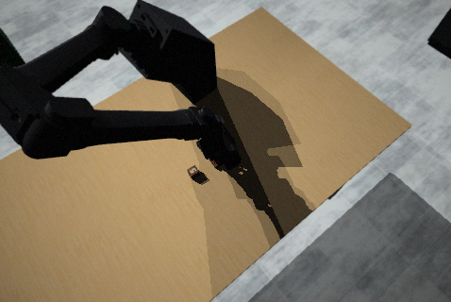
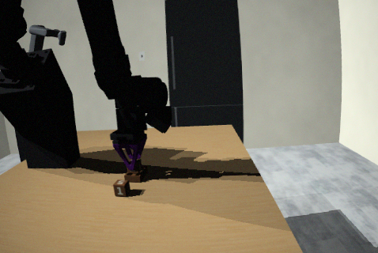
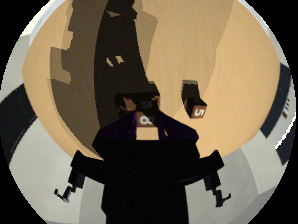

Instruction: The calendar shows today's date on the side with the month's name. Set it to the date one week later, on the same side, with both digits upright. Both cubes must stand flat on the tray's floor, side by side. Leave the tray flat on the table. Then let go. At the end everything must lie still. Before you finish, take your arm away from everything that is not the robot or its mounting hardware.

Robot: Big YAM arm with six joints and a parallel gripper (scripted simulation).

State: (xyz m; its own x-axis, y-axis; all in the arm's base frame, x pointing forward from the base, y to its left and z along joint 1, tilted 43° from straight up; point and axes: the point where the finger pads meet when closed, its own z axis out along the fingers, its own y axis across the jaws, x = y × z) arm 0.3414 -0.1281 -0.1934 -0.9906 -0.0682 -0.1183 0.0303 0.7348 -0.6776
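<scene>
Right now the brown tray is 3 cm below my hand and 2 cm to the left of it.
</scene>
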